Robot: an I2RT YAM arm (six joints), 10 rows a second.
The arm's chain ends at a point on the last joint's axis. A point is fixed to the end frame.
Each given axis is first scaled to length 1.
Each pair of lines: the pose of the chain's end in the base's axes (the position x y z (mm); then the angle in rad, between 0 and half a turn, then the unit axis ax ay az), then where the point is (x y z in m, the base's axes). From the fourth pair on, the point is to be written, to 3 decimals.
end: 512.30 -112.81 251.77 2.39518 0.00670 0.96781 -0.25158
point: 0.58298 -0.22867 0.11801
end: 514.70 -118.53 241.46 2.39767 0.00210 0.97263 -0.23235
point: 0.58665 -0.22870 0.10363
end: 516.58 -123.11 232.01 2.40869 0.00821 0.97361 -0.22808
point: 0.58620 -0.23235 0.09226
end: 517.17 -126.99 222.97 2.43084 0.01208 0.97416 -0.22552
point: 0.583 -0.236 0.081
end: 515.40 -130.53 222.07 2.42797 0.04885 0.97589 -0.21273
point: 0.578 -0.236 0.076
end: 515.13 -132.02 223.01 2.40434 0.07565 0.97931 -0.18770
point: 0.580 -0.230 0.073
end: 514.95 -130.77 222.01 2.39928 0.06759 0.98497 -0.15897
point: 0.583 -0.220 0.068
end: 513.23 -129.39 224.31 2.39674 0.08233 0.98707 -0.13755
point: 0.582 -0.212 0.067
